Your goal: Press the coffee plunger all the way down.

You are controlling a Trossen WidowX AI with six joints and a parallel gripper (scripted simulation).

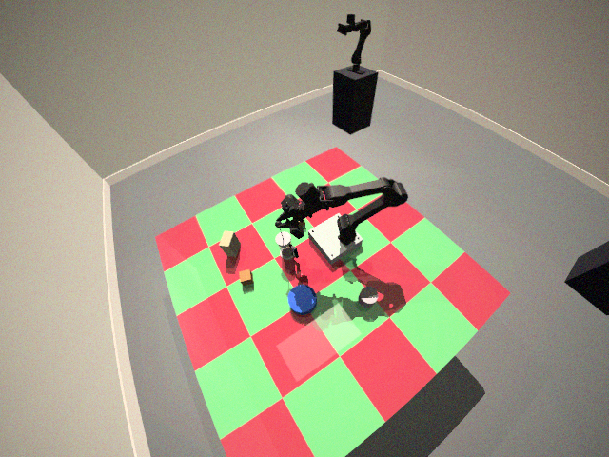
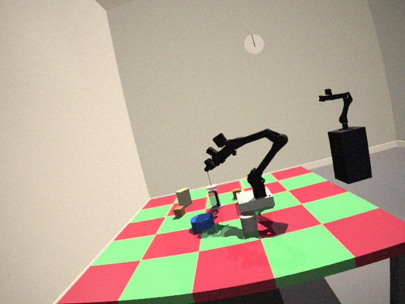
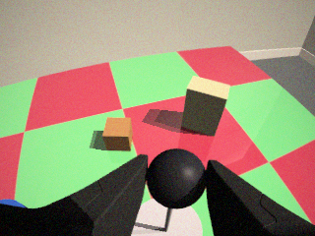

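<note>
Right now my gripper tip is 12 cm above the coffee press, 2 cm to the right of it and 1 cm past it. Round my gripper tip: grey cylinder (40 cm to the left, 21 cm below, 16 cm behind).
</note>
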